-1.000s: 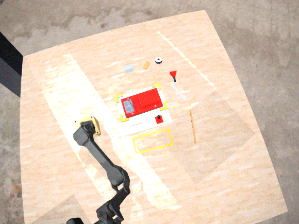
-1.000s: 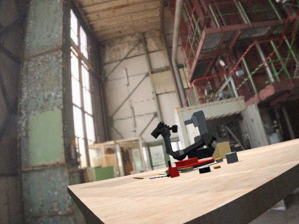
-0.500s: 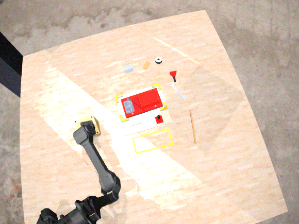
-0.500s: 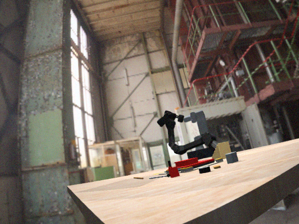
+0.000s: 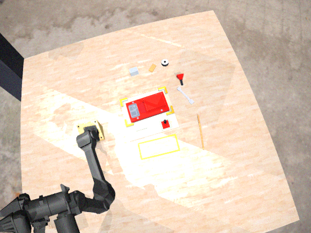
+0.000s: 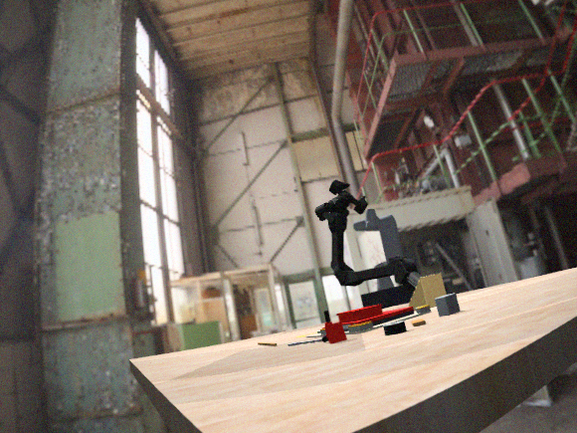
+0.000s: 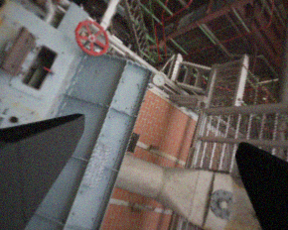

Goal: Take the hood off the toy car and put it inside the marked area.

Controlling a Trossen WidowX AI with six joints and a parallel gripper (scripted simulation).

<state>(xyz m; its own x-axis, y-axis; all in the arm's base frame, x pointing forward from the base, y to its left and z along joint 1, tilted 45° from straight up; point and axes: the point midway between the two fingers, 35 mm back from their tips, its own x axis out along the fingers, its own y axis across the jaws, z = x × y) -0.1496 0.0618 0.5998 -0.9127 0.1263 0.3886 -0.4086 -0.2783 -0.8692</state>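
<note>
My gripper tip is now 51 cm above the red hood, 49 cm short of it and 47 cm to the right of it. The rest, counted from my gripper tip: small wheel 70 cm to the left, 60 cm ahead, 54 cm below; wooden stick 67 cm ahead, 55 cm below, 28 cm to the left.
</note>
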